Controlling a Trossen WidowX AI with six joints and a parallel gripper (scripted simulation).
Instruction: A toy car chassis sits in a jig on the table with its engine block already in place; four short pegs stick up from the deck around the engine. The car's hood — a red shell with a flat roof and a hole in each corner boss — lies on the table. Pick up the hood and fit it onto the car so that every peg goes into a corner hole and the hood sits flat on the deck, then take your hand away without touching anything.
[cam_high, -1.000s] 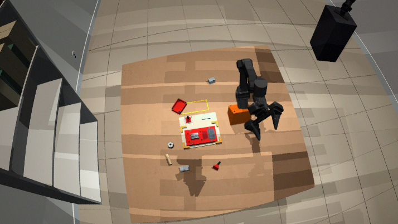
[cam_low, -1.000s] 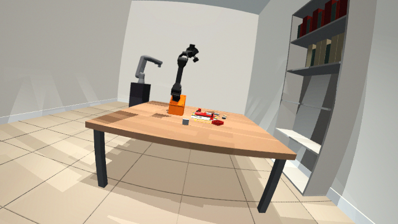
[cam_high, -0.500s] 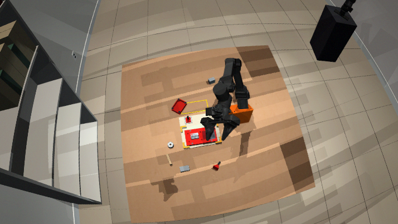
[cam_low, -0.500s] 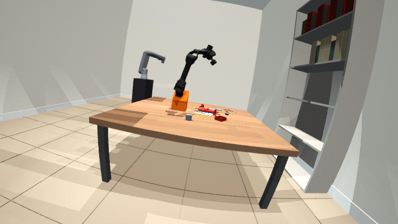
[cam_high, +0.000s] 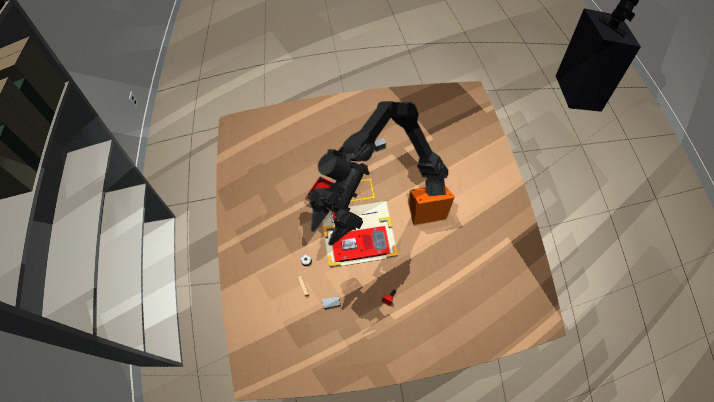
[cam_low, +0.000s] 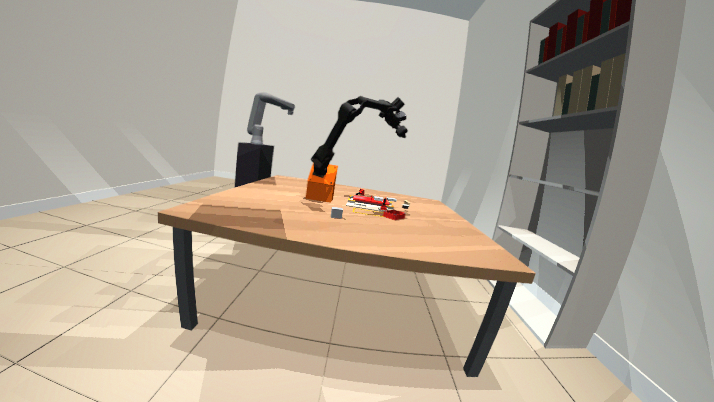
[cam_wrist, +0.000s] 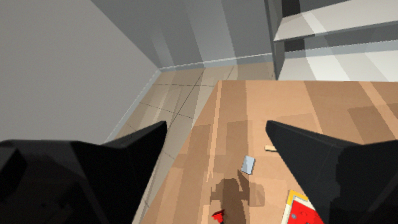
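My gripper tip is now 42 cm above the red hood, 37 cm to the left of it and 4 cm short of it. Also, from my gripper tip: wooden dowel: 41 cm below, 10 cm ahead, 2 cm to the left.
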